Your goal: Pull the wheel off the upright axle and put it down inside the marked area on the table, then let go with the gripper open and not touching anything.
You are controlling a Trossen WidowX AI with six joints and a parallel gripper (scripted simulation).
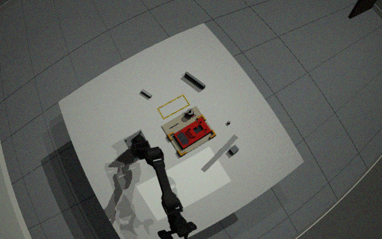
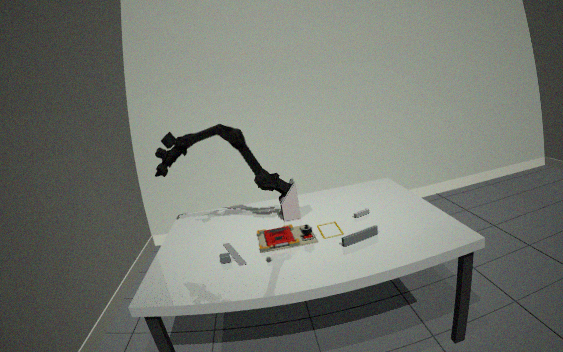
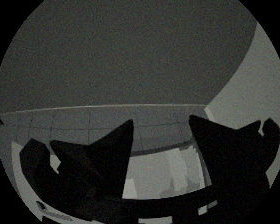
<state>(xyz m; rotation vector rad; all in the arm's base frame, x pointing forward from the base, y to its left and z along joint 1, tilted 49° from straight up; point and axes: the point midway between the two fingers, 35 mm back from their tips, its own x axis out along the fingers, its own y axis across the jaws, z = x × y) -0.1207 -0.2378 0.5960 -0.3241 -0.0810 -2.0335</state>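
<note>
Right now my gripper tip is 630 mm to the right of the wheel, 520 mm short of it and 280 mm above it.
</note>
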